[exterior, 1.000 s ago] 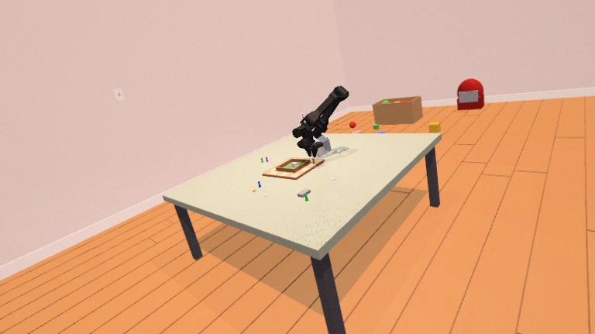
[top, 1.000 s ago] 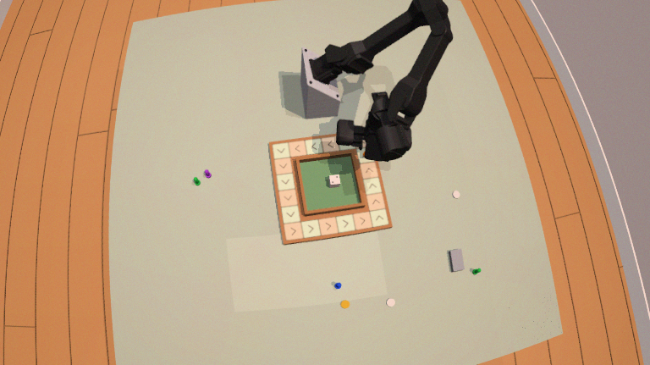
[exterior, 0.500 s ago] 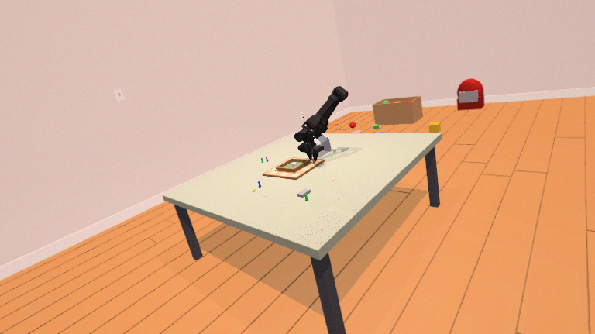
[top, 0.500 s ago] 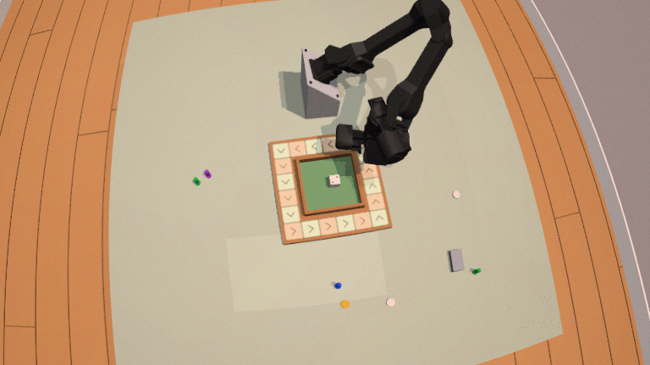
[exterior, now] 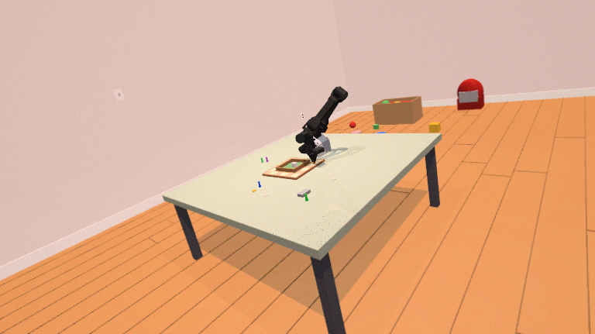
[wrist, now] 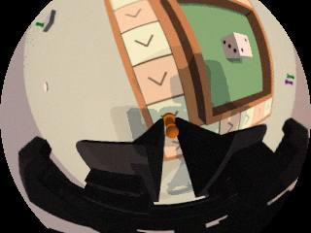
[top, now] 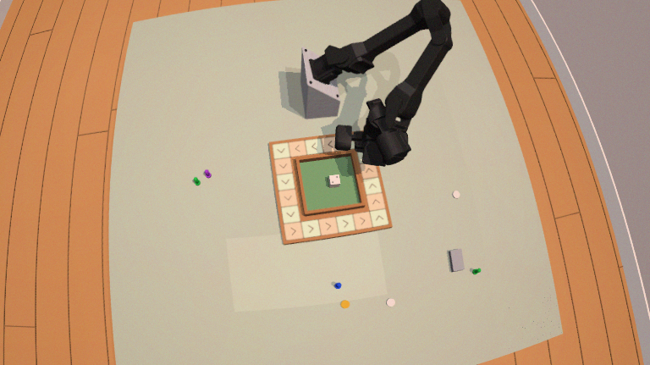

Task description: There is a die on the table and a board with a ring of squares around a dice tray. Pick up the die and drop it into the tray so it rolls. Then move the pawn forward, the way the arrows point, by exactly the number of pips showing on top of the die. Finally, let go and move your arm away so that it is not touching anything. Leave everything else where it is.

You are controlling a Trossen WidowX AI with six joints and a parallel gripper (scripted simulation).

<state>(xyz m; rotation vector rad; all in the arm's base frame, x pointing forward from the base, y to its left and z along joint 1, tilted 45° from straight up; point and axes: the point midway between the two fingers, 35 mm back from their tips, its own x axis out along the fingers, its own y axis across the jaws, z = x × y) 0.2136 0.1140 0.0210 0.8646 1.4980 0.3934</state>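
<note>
Right now my gripper tip is 110 mm to the left of the white die and 60 mm short of it. Also, from my gripper tip: blue pawn: 330 mm ahead, 160 mm to the right, 10 mm below; then green dice tray: 120 mm to the right, 60 mm ahead, 10 mm below; then orange pawn: 10 mm above.
</note>
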